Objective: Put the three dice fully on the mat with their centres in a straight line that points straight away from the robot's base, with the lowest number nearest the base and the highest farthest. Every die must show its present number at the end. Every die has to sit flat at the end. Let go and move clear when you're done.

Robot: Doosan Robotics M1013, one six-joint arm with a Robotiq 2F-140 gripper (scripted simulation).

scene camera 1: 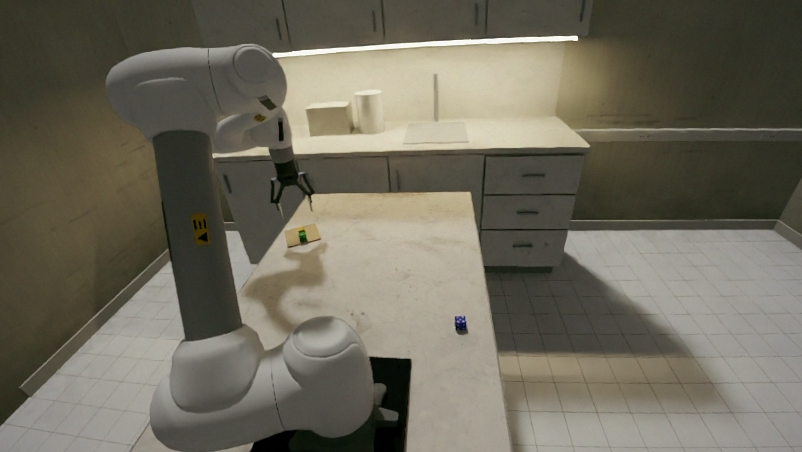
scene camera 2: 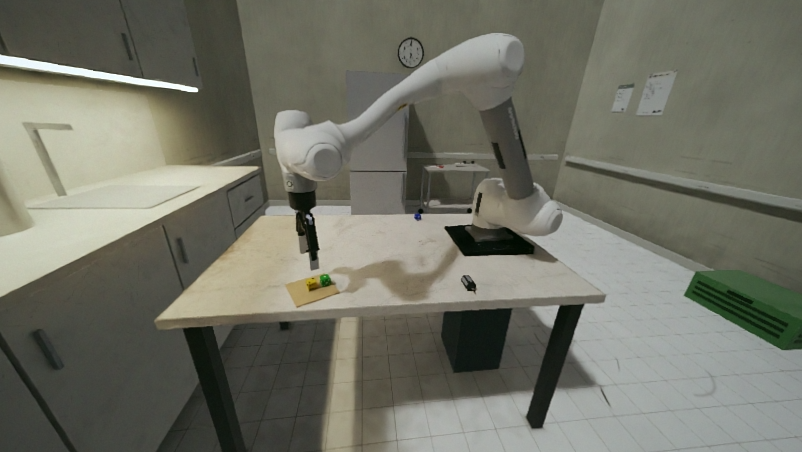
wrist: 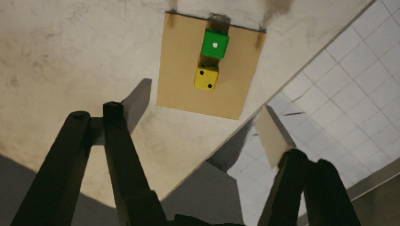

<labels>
my gripper: scene camera 1; scene camera 2 309,260; wrist
same spot on my gripper: (wrist: pixel 56 187) = (scene camera 1: pixel 306 183)
</labels>
